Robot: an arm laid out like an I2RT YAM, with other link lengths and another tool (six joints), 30 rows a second.
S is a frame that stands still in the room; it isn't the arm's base.
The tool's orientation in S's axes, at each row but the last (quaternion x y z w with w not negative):
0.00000 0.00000 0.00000 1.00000
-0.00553 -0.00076 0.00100 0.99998
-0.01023 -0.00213 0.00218 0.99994
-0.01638 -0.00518 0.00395 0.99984
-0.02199 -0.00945 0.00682 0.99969
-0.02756 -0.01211 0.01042 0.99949
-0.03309 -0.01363 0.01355 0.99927
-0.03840 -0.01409 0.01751 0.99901
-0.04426 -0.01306 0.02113 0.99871
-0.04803 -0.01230 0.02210 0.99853
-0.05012 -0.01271 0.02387 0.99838
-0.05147 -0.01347 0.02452 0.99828
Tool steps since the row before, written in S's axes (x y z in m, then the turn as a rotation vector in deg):
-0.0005 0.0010 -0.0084 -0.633 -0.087 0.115
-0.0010 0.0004 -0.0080 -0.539 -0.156 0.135
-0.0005 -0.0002 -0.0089 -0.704 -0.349 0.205
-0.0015 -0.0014 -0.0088 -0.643 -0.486 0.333
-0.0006 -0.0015 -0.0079 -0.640 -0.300 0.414
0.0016 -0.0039 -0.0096 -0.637 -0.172 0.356
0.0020 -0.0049 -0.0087 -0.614 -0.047 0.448
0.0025 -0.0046 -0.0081 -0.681 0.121 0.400
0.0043 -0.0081 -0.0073 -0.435 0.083 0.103
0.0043 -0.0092 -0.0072 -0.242 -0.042 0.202
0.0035 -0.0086 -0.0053 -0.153 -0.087 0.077
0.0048 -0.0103 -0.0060 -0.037 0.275 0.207
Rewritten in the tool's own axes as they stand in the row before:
-0.0005 0.0010 -0.0084 -0.633 -0.087 0.115
-0.0010 0.0005 -0.0080 -0.539 -0.156 0.134
-0.0005 0.0000 -0.0089 -0.705 -0.350 0.201
-0.0016 -0.0011 -0.0088 -0.643 -0.492 0.324
-0.0008 -0.0011 -0.0079 -0.636 -0.309 0.413
0.0013 -0.0034 -0.0098 -0.632 -0.179 0.362
0.0016 -0.0044 -0.0091 -0.603 -0.061 0.461
0.0021 -0.0040 -0.0085 -0.665 0.113 0.428
0.0038 -0.0076 -0.0081 -0.428 0.091 0.122
0.0037 -0.0086 -0.0082 -0.239 -0.051 0.203
0.0030 -0.0082 -0.0062 -0.155 -0.087 0.072
0.0041 -0.0098 -0.0072 -0.018 0.254 0.235

